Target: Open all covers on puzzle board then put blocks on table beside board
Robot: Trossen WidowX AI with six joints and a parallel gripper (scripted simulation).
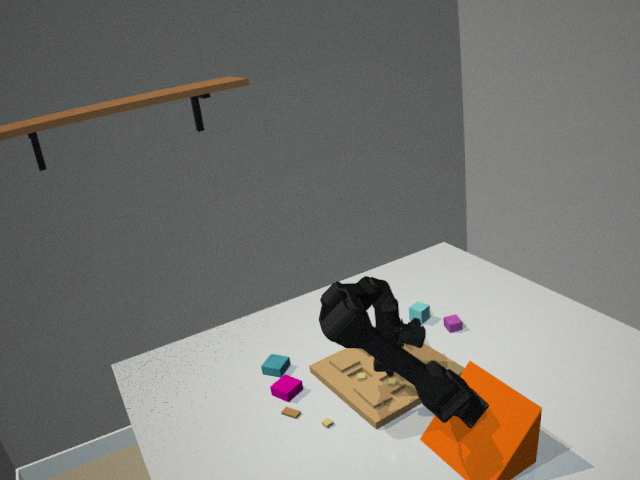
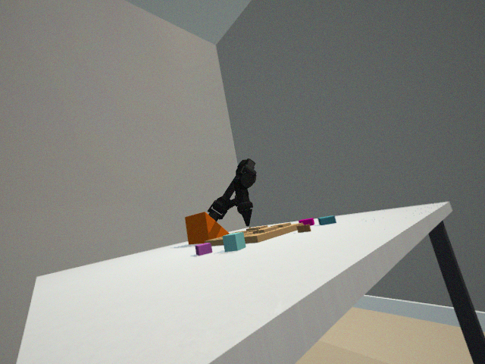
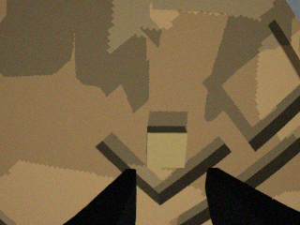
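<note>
Right now my gripper tip is 60 mm short of the tan puzzle board and 30 mm above it. Round my gripper tip: flat brown piece 50 mm ahead, 260 mm to the left, 40 mm below; then purple block 130 mm ahead, 290 mm to the right, 30 mm below; then magenta block 130 mm ahead, 240 mm to the left, 30 mm below.
</note>
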